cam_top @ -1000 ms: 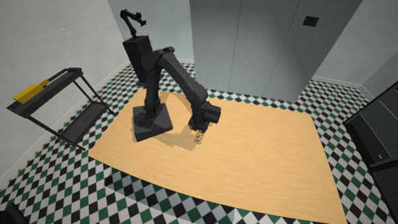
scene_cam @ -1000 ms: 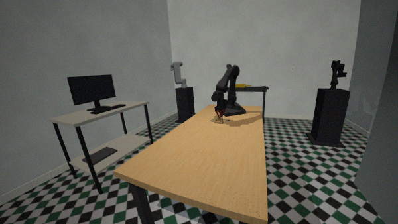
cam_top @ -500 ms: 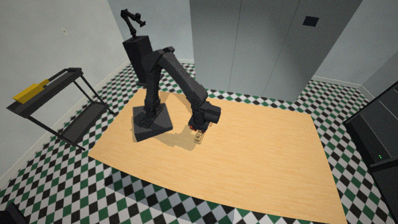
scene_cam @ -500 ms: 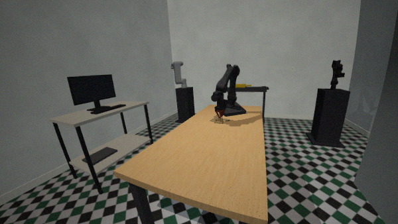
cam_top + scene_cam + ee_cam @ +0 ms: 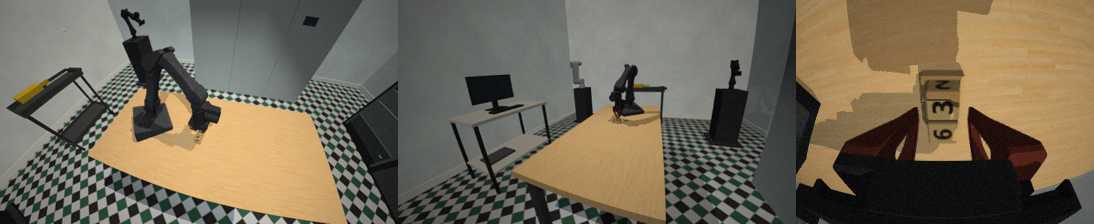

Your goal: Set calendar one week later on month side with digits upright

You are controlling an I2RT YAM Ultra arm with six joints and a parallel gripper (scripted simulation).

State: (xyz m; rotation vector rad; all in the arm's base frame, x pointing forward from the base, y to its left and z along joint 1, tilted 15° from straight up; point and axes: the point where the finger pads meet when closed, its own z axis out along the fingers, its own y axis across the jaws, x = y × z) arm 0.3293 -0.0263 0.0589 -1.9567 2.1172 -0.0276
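Now: the wooden tray 20 mm to the right of my hand and 50 mm below it. Round my hand: wooden cube 30 mm to the right, 30 mm below.
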